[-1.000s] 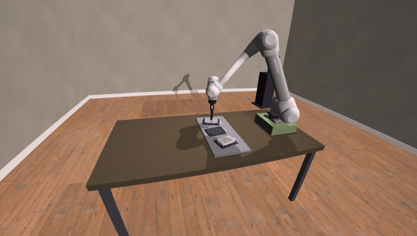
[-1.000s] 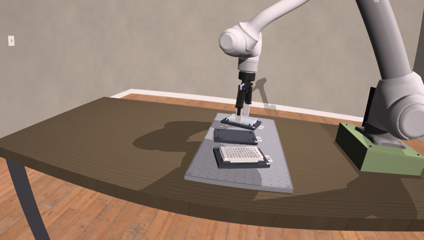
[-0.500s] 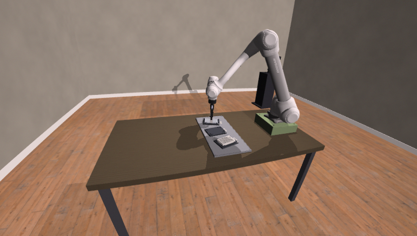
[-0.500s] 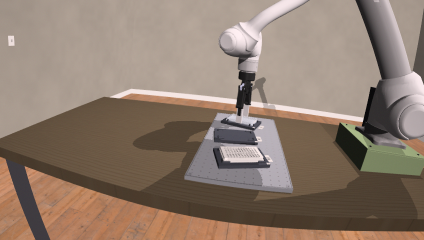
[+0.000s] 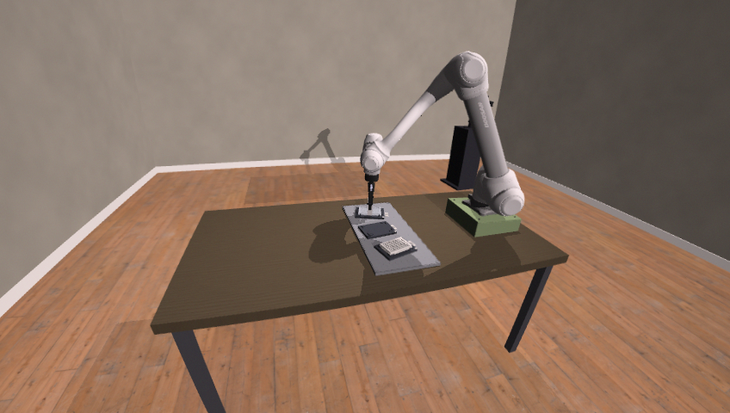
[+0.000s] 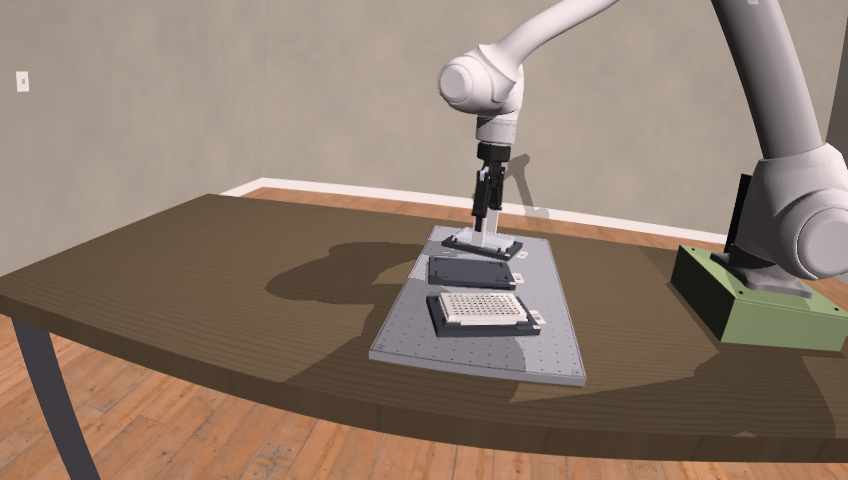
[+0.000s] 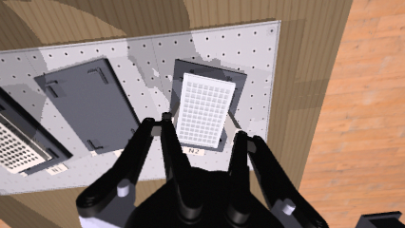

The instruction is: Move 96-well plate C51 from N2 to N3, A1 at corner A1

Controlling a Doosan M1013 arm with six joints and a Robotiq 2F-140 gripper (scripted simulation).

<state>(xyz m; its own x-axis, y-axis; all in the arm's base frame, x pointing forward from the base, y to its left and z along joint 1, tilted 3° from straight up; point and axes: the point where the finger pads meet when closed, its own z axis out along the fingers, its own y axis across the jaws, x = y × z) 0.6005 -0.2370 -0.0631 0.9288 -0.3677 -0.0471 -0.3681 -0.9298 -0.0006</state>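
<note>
Right now my hand is 40 mm above the nest N2. The rest, counted from my hand: landing nest N3: 190 mm to the left, 40 mm below, 30 mm ahead; then N3 label: 180 mm to the left, 60 mm behind, 40 mm below; then N2 label: 90 mm behind, 40 mm to the left, 40 mm below.
</note>
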